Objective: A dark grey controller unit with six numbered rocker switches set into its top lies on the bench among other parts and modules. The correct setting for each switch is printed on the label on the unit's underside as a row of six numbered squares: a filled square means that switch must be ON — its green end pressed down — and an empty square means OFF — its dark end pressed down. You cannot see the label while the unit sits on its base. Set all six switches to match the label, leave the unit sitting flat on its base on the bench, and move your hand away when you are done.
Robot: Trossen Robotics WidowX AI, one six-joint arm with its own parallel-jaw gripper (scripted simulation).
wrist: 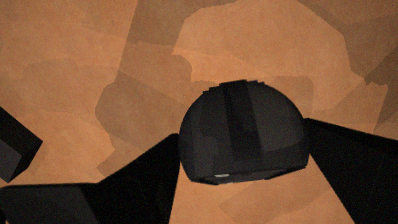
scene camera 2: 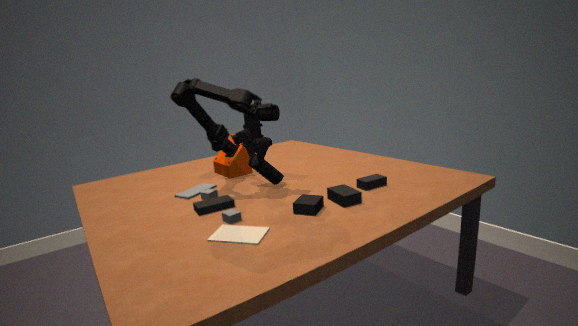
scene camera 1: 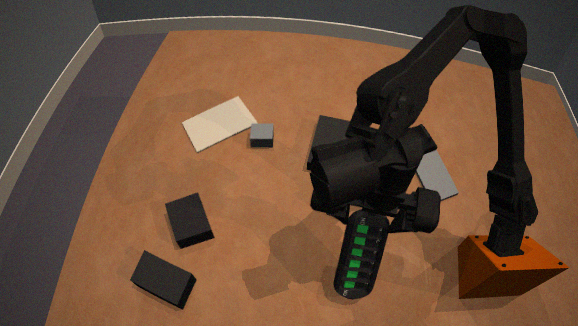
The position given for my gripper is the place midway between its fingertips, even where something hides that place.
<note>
In view: my gripper [scene camera 1: 367, 226], a grey plate [scene camera 1: 432, 173], a cream plate [scene camera 1: 228, 119] and a long dark block [scene camera 1: 329, 129].
The cream plate also shows in scene camera 2 [scene camera 2: 226, 233]. My gripper shows as well in the wrist view [wrist: 239, 133] and in scene camera 2 [scene camera 2: 256, 162]. The wrist view does not show the grey plate: it is out of frame. The wrist view does not show the cream plate: it is out of frame.
</note>
